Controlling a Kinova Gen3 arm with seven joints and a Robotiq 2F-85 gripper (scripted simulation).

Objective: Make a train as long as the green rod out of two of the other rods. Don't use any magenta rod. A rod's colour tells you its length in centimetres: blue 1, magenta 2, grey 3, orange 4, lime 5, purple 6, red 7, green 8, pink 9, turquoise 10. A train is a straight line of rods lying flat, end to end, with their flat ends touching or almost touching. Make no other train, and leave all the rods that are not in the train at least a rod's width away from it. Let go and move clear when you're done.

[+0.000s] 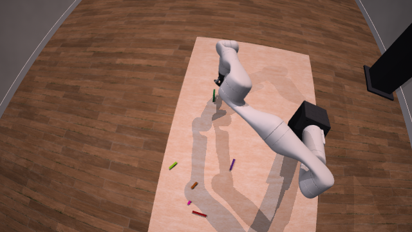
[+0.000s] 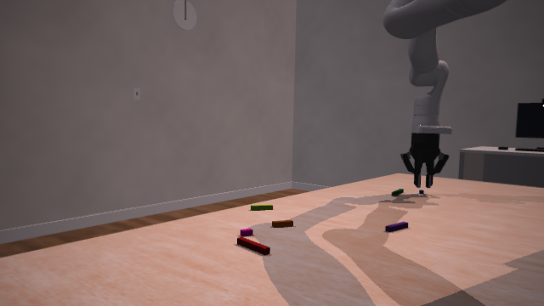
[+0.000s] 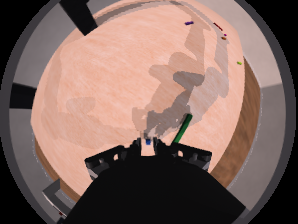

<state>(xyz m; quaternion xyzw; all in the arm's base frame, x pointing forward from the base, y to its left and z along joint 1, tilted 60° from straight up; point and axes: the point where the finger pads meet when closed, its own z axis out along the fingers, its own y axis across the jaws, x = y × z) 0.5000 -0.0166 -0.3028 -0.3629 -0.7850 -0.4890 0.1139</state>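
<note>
Now: the blue rod 3 cm below my hand. Round my hand: green rod (6 cm to the left, 4 cm ahead, 3 cm below); then lime rod (52 cm to the left, 12 cm ahead, 3 cm below); then purple rod (42 cm to the left, 16 cm behind, 3 cm below).
</note>
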